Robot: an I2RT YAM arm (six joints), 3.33 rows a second.
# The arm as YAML. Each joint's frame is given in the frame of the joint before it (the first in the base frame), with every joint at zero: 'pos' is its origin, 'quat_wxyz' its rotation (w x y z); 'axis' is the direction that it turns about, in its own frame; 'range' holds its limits. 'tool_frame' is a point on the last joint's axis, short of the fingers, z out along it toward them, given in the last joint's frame.
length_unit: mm
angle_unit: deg
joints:
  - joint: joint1
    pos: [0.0, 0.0, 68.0]
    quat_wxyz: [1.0, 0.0, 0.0, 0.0]
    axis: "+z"
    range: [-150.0, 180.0]
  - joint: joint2
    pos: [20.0, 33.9, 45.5]
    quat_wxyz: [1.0, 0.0, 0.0, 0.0]
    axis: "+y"
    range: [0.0, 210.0]
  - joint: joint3
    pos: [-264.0, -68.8, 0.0]
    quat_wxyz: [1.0, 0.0, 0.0, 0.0]
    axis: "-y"
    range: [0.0, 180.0]
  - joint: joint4
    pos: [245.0, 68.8, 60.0]
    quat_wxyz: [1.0, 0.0, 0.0, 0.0]
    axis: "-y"
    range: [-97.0, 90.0]
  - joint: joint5
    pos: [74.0, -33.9, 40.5]
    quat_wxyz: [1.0, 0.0, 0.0, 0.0]
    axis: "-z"
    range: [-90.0, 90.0]
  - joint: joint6
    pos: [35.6, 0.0, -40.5]
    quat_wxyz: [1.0, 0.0, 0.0, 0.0]
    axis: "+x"
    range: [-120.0, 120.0]
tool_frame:
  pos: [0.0, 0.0, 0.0]
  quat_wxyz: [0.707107, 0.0, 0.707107, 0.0]
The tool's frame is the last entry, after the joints.
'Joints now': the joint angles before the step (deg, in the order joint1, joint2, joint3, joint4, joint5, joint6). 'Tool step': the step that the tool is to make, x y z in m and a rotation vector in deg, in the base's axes. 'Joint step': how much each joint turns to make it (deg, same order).
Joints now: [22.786, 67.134, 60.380, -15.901, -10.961, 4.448]
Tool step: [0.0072, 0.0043, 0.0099, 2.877, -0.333, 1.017]
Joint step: [0.008, 1.799, 2.594, 1.042, -1.872, 2.013]
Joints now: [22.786, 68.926, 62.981, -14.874, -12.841, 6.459]
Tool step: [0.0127, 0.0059, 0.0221, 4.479, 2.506, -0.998]
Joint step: [0.001, 3.738, 7.256, -2.884, -0.851, 5.268]
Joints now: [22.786, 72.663, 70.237, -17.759, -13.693, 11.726]
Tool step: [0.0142, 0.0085, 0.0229, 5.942, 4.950, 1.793]
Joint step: [-0.044, 4.854, 8.998, -4.625, -4.307, 6.535]
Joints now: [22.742, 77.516, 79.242, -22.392, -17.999, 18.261]
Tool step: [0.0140, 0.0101, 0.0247, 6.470, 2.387, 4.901]
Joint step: [-0.020, 4.864, 8.762, -1.690, -6.949, 5.203]
